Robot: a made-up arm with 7 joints. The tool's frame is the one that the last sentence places.
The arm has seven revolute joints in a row. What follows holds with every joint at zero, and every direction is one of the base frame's.
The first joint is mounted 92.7 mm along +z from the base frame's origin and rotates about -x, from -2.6 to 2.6 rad.
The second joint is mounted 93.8 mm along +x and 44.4 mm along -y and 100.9 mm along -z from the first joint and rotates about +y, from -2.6 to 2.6 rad.
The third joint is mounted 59 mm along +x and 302.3 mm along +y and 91.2 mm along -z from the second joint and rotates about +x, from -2.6 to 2.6 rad.
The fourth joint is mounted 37 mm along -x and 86.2 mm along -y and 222.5 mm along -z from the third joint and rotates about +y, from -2.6 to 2.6 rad.
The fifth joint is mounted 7 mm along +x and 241.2 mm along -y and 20.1 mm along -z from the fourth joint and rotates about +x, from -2.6 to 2.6 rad.
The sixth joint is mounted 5 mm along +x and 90.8 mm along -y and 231.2 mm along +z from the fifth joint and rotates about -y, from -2.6 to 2.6 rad.
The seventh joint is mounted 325.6 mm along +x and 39 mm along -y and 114.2 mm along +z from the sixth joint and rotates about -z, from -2.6 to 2.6 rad.
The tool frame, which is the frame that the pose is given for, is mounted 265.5 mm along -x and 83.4 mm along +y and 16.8 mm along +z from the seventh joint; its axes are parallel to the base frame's.
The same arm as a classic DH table. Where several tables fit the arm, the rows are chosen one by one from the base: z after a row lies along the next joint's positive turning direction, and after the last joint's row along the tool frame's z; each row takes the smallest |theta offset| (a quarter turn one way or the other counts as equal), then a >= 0, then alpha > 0; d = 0 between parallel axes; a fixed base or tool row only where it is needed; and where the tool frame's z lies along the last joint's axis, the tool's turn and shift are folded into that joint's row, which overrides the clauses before.
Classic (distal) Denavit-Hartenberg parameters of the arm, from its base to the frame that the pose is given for. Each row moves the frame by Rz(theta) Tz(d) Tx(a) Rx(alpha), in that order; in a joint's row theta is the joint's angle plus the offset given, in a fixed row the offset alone. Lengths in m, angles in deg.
base (fixed): a 0.0000, alpha 90.00, d 0.0927, theta_offset -90.00
joint 1: a 0.1009, alpha 90.00, d -0.0938, theta_offset -90.00
joint 2: a 0.0912, alpha 90.00, d 0.2579, theta_offset 0.00
joint 3: a 0.2225, alpha -90.00, d 0.0220, theta_offset 0.00
joint 4: a 0.0201, alpha 90.00, d -0.3274, theta_offset 0.00
joint 5: a -0.2312, alpha 90.00, d 0.0120, theta_offset 0.00
joint 6: a 0.3256, alpha 90.00, d 0.1298, theta_offset 90.00
joint 7: a -0.2783, alpha 180.00, d 0.0000, theta_offset 17.44
tool (fixed): a 0.0000, alpha 0.00, d 0.1310, theta_offset 17.44
Joint limits (deg, base to tool): -148.97..148.97 -148.97..148.97 -148.97..148.97 -148.97..148.97 -148.97..148.97 -148.97..148.97 -148.97..148.97

